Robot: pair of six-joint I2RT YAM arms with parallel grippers.
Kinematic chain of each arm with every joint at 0, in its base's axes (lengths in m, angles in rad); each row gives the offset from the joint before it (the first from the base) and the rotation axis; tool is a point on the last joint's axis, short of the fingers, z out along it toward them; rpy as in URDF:
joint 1: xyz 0 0 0.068 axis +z
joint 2: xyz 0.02 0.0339 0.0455 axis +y
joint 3: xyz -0.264 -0.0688 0 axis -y
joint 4: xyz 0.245 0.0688 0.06 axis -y
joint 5: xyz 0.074 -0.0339 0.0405 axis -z
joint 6: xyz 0.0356 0 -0.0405 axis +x
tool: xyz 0 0 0 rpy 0 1.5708 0
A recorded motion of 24 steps. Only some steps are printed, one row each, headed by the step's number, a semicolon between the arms.
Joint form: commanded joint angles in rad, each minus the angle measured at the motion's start. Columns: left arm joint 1, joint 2, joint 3, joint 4, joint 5, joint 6; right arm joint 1, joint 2, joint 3, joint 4, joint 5, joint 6.
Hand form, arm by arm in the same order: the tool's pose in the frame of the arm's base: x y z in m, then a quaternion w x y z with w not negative. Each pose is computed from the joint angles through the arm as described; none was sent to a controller.
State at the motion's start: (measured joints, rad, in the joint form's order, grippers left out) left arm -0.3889 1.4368 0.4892 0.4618 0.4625 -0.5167; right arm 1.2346 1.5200 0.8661 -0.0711 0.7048 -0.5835
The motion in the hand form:
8: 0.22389 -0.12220 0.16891 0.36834 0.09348 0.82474 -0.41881; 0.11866 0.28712 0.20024 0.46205 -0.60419 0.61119 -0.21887
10: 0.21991 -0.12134 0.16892 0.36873 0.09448 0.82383 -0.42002; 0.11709 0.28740 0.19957 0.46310 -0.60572 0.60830 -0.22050
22: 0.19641 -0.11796 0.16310 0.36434 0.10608 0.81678 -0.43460; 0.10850 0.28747 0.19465 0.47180 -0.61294 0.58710 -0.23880
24: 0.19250 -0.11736 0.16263 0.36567 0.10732 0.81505 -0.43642; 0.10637 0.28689 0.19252 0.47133 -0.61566 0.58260 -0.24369
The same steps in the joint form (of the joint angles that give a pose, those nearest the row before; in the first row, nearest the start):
8: -0.0456 -0.0885 -0.0530 0.0090 0.0226 -0.0031; 0.0246 0.0092 -0.0309 0.0330 0.0709 -0.0769
10: -0.0492 -0.1069 -0.0673 0.0084 0.0219 -0.0048; 0.0301 0.0094 -0.0347 0.0390 0.0758 -0.0821
22: -0.0778 -0.1921 -0.1603 0.0361 0.0344 -0.0186; 0.0604 0.0090 -0.0683 0.0966 0.1188 -0.1333
24: -0.0836 -0.2093 -0.1756 0.0411 0.0322 -0.0217; 0.0673 0.0096 -0.0776 0.1051 0.1283 -0.1428

